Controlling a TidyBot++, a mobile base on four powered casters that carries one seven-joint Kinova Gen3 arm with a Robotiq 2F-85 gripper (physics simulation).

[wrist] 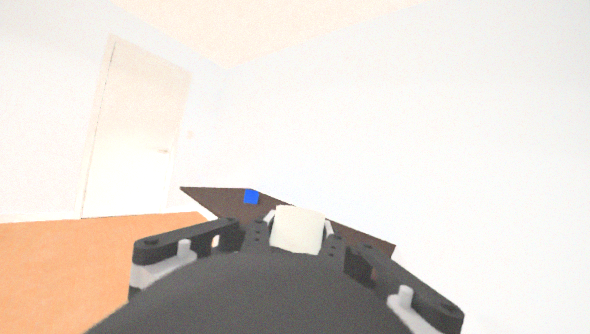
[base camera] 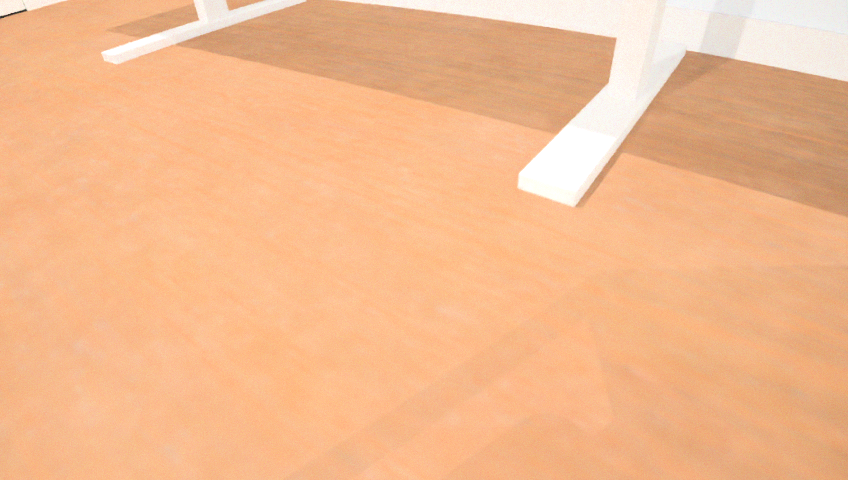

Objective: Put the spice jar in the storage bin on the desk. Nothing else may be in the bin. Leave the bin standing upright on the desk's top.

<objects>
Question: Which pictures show the spice jar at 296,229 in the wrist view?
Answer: The wrist view only.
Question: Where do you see a desk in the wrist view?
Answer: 222,202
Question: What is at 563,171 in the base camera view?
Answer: A desk.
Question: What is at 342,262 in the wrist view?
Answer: My gripper.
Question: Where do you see a door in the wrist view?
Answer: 136,117
</objects>
